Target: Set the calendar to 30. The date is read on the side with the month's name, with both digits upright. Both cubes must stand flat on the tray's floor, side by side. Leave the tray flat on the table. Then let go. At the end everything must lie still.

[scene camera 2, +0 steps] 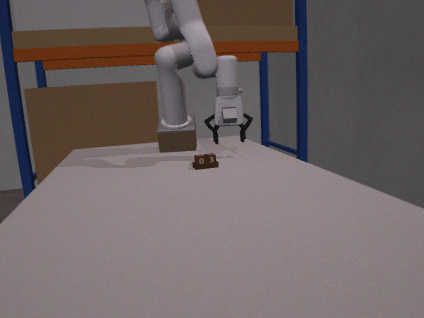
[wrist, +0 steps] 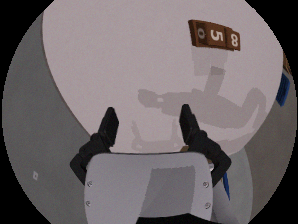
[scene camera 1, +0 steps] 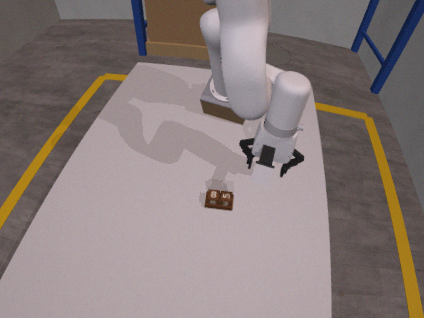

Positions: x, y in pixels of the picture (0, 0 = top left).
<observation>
My gripper shows in scene camera 2 (229, 142), in the wrist view and in scene camera 1. One and the same spot on my gripper: (wrist: 197, 140) is (scene camera 1: 251, 156).
</observation>
